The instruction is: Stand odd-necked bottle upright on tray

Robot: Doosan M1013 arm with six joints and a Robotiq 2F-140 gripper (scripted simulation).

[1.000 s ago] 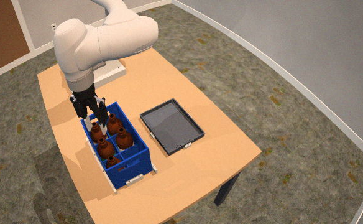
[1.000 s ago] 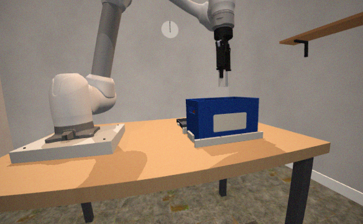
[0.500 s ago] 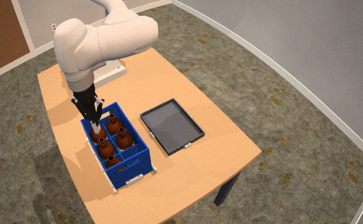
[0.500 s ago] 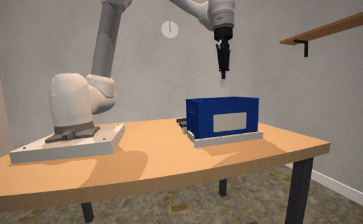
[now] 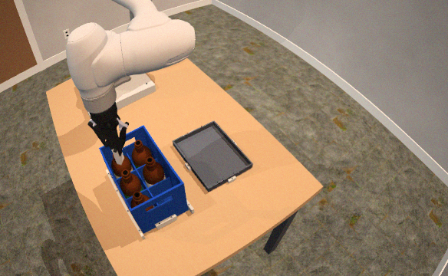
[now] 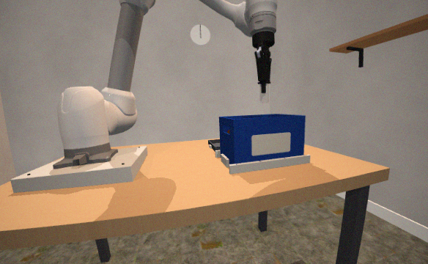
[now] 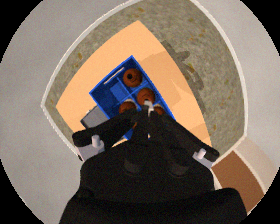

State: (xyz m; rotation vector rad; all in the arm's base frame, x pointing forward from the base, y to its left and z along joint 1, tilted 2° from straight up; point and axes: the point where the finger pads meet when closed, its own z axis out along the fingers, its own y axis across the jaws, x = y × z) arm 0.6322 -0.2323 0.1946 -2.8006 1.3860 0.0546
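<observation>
My gripper is now 170 mm above the blue crate, 40 mm to the right of it and 10 mm short of it. Also, from my hand: bottle (170 mm below); dark tray (330 mm to the left, 250 mm below, 40 mm ahead).
</observation>
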